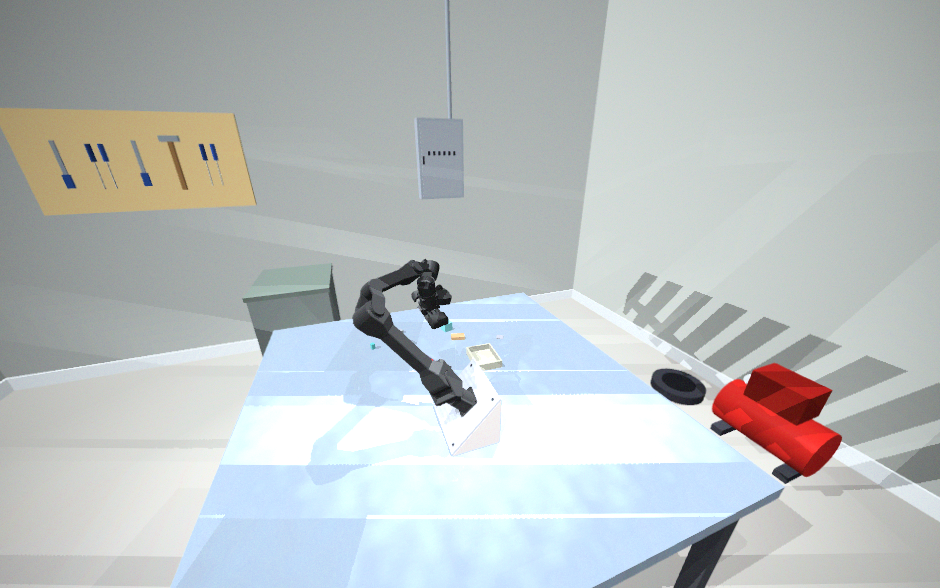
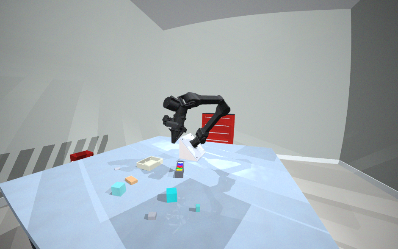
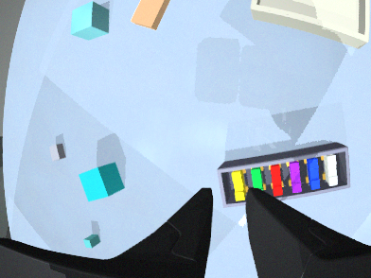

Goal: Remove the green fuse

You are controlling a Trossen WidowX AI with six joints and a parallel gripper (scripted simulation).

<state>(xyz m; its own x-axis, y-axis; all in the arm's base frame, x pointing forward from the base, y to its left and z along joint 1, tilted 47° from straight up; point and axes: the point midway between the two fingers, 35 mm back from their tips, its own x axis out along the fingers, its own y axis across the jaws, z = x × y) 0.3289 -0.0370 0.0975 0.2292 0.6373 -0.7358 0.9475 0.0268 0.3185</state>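
Right now my gripper tip is 2 cm past the green fuse, 3 cm to the right of it and 15 cm above it. Also, from my gripper tip: red fuse 3 cm behind, 2 cm to the left, 15 cm below; then purple fuse 5 cm behind, 1 cm to the left, 15 cm below; then yellow fuse 4 cm to the left, 15 cm below.
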